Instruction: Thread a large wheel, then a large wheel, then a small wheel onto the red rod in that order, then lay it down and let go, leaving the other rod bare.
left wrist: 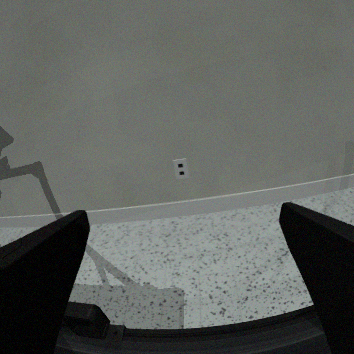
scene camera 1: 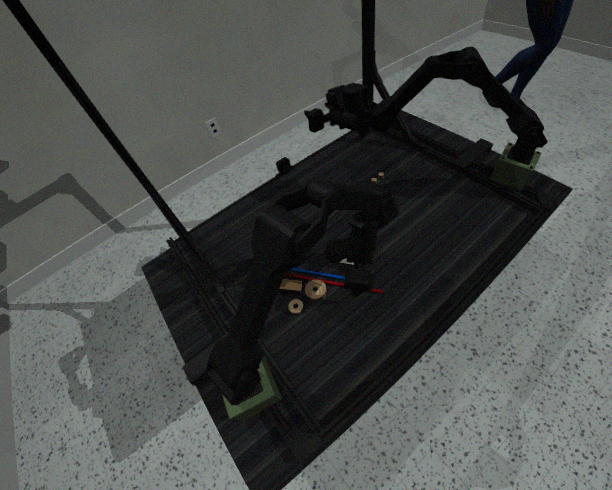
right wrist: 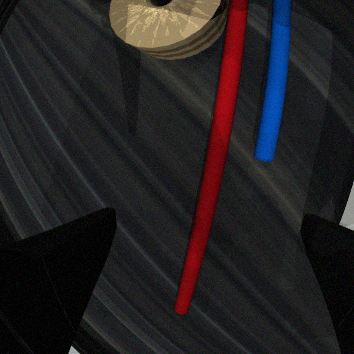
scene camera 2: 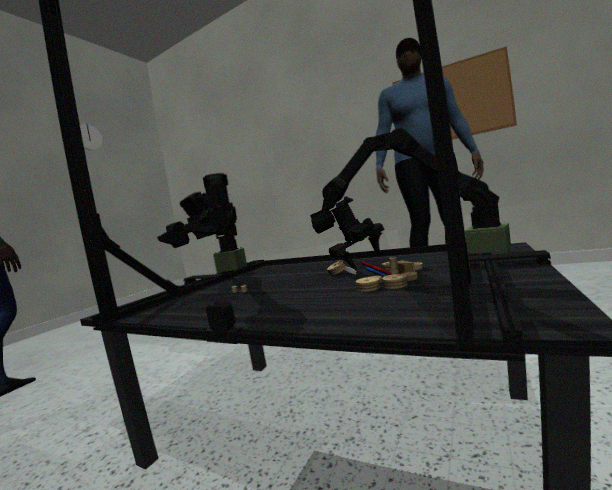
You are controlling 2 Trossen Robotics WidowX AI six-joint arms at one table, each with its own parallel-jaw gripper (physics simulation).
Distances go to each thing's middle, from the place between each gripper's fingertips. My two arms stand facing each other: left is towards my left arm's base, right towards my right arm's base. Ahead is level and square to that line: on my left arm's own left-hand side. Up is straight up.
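Labels:
Red rod (right wrist: pixel 229 75): my right hand 4 cm to the left of it, 5 cm past it, 1 cm above it. Blue rod (right wrist: pixel 276 75), from my right hand: 6 cm to the right, 11 cm behind, 1 cm below.
Left hand: 34 cm to the left of the blue rod, 39 cm short of it, 20 cm above it. Red rod, from my left hand: 32 cm to the right, 45 cm ahead, 20 cm below.

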